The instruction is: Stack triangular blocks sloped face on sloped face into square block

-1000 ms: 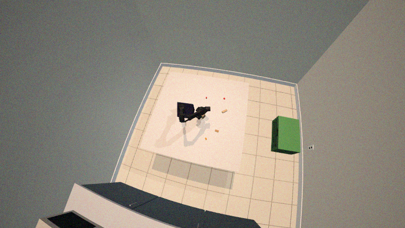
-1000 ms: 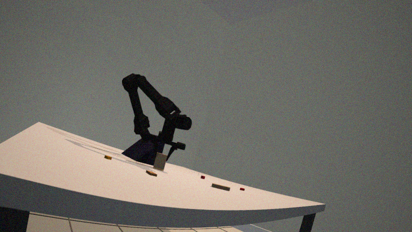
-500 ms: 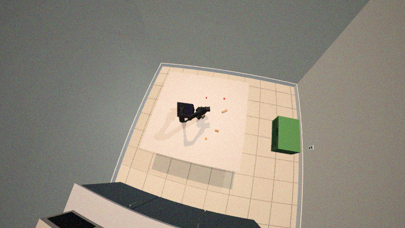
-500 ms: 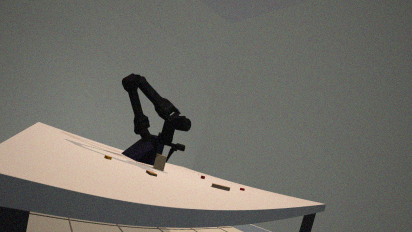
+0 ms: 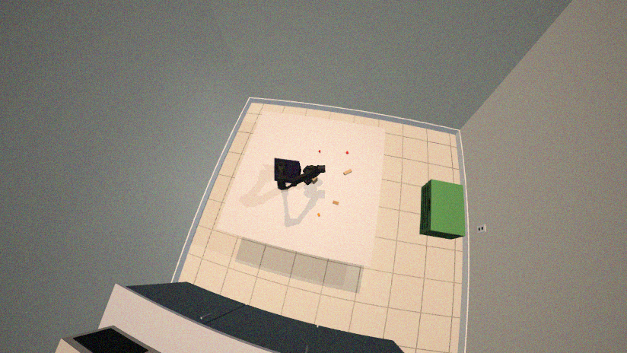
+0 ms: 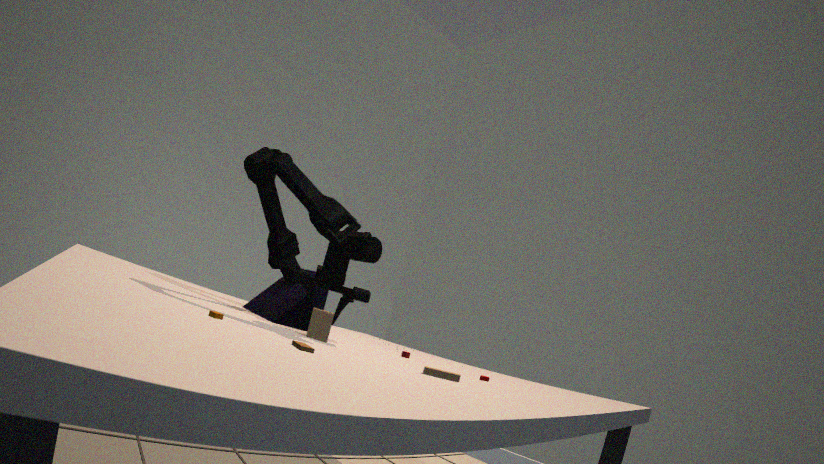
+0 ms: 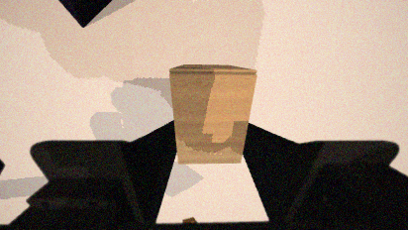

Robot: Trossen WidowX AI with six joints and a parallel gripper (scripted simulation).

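My gripper tip is now 1 cm below the triangular block. The rest, counted from my gripper tip: flat tan block (28 cm ahead, 12 cm to the left, 3 cm below); small orange piece (29 cm to the right, 8 cm ahead, 4 cm below).
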